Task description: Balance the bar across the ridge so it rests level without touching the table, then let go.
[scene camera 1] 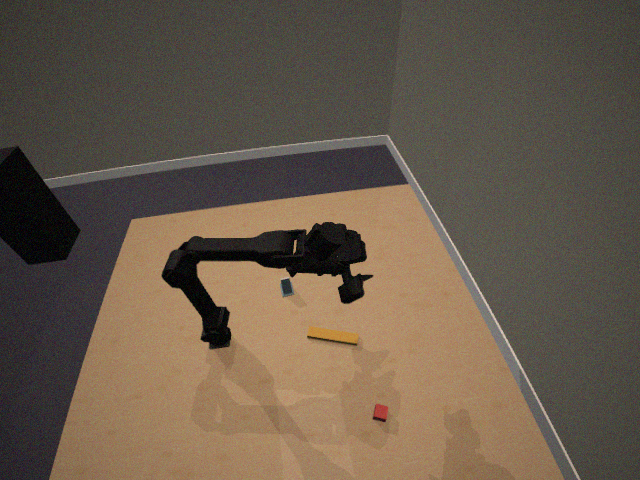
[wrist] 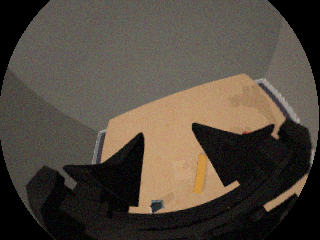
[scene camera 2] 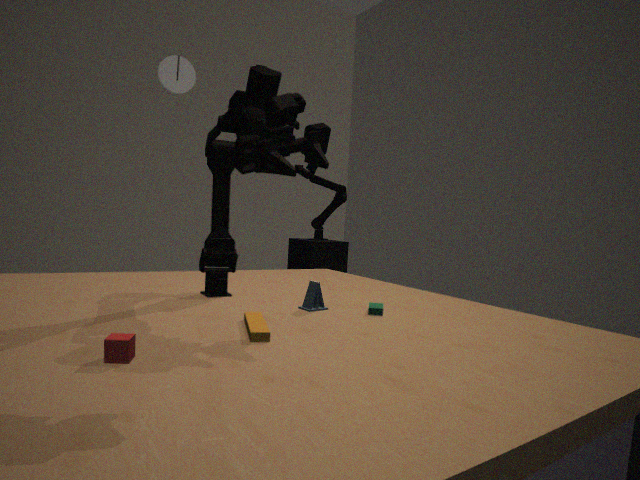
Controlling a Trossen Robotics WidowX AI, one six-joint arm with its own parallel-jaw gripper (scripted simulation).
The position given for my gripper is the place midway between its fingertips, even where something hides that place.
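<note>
My gripper (scene camera 2: 312, 170), (scene camera 1: 368, 264), (wrist: 168, 130) is open and holds nothing. I can also see a red cube (scene camera 2: 118, 348).
</note>
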